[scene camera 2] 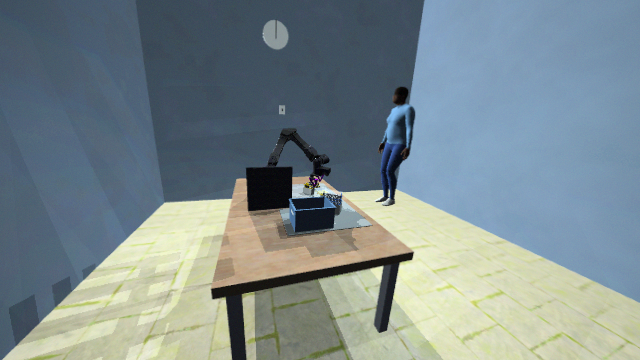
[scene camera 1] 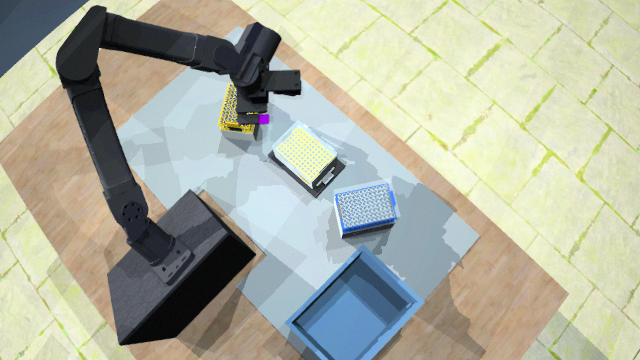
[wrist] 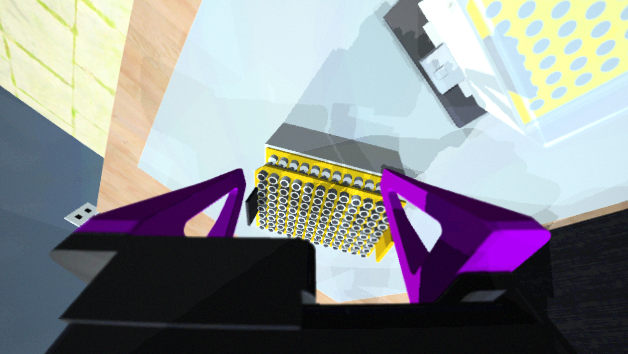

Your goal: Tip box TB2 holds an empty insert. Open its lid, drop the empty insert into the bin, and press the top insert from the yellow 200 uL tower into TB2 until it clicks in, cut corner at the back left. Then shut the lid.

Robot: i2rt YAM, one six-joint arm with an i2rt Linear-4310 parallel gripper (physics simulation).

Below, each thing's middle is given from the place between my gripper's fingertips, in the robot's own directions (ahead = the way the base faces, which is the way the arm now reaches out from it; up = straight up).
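I find the blue bin (scene camera 1: 363, 303) 1 cm below my hand, and it is also 25 cm behind my hand and 46 cm to the right of it.
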